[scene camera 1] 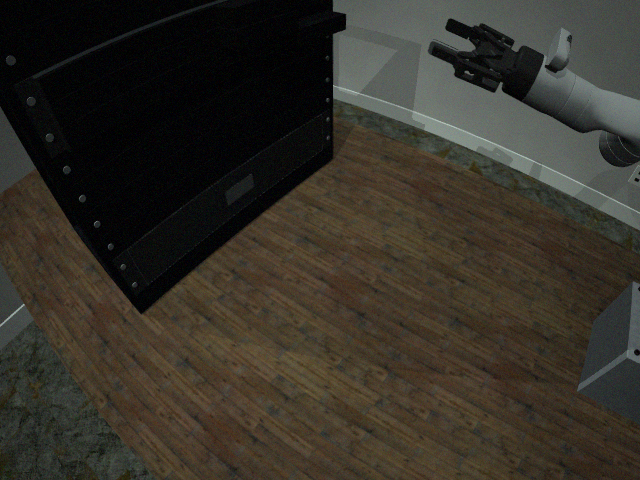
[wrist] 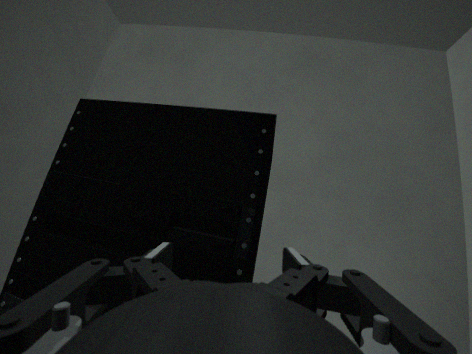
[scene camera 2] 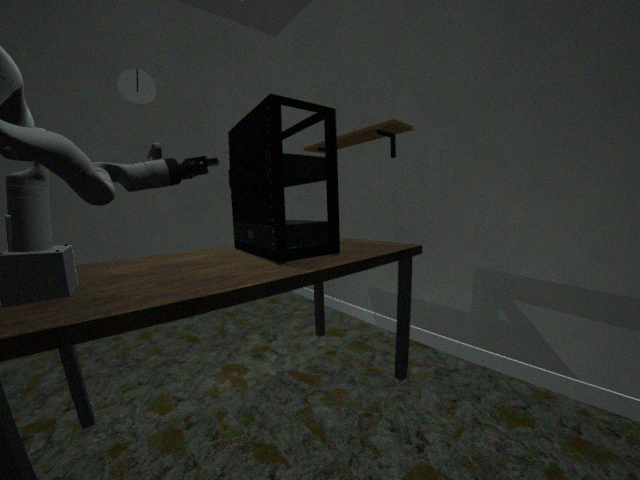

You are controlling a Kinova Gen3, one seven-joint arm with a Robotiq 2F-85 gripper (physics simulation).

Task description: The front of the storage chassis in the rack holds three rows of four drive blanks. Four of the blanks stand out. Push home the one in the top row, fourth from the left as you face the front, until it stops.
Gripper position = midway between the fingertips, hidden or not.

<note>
In view: the gripper (scene camera 1: 438, 33) and a black rack (scene camera 1: 161, 137).
The black rack shows as well in the wrist view (wrist: 127, 176) and in scene camera 2 (scene camera 2: 259, 171). The gripper also shows in the wrist view (wrist: 227, 257) and in scene camera 2 (scene camera 2: 212, 165).
</note>
